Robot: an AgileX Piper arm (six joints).
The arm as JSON. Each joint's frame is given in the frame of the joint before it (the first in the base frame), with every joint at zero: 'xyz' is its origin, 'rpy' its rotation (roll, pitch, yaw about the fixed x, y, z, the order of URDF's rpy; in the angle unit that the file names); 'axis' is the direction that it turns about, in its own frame. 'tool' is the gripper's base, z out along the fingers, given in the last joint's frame.
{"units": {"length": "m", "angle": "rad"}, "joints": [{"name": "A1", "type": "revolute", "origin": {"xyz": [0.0, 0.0, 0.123], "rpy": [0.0, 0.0, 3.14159]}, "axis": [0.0, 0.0, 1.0]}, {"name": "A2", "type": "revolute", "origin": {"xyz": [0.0, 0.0, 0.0], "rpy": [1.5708, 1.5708, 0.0]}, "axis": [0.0, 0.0, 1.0]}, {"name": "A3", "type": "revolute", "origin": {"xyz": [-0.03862, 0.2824, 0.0], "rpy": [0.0, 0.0, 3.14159]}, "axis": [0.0, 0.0, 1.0]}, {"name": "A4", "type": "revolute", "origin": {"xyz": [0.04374, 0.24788, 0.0], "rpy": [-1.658, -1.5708, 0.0]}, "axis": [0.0, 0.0, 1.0]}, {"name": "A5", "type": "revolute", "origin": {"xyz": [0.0, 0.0, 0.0], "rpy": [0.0, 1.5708, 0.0]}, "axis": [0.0, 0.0, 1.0]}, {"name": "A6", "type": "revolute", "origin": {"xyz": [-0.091, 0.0, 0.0], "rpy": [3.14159, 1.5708, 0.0]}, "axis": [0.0, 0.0, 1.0]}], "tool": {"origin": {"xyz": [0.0, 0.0, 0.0], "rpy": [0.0, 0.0, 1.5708]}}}
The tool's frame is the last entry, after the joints.
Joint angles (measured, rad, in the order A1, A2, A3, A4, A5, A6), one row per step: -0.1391 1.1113 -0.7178 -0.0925 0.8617 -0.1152; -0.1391 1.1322 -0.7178 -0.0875 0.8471 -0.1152; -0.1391 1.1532 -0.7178 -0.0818 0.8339 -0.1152; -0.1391 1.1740 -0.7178 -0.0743 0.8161 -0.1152; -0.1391 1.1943 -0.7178 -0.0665 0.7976 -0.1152; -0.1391 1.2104 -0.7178 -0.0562 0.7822 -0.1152; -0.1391 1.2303 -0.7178 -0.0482 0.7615 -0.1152; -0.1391 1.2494 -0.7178 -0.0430 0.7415 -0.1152; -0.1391 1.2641 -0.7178 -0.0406 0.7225 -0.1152; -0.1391 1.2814 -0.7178 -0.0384 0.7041 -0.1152; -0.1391 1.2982 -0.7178 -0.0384 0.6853 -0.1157; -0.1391 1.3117 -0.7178 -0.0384 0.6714 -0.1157; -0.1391 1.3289 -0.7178 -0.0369 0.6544 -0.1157; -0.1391 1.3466 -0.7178 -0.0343 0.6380 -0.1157; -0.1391 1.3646 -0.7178 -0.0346 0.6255 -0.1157
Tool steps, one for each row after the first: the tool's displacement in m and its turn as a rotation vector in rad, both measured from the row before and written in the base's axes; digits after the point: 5 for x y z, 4 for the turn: 0.00396 -0.00013 -0.00355 0.0060 0.0056 -0.0003; 0.00379 -0.00007 -0.00370 0.0068 0.0070 -0.0008; 0.00409 0.00002 -0.00360 0.0079 0.0020 -0.0013; 0.00402 0.00004 -0.00356 0.0079 0.0008 -0.0017; 0.00323 0.00028 -0.00287 0.0099 -0.0006 -0.0031; 0.00403 0.00002 -0.00353 0.0076 -0.0018 -0.0022; 0.00379 -0.00014 -0.00345 0.0049 -0.0016 -0.0014; 0.00316 -0.00024 -0.00257 0.0019 -0.0046 -0.0003; 0.00333 -0.00028 -0.00322 0.0021 -0.0014 -0.0003; 0.00325 -0.00040 -0.00314 -0.0001 -0.0020 0.0011; 0.00247 -0.00031 -0.00260 0.0002 -0.0004 0.0005; 0.00304 -0.00030 -0.00339 0.0016 0.0000 -0.0002; 0.00299 -0.00023 -0.00358 0.0027 0.0009 -0.0008; 0.00260 -0.00035 -0.00384 0.0007 0.0055 0.0005
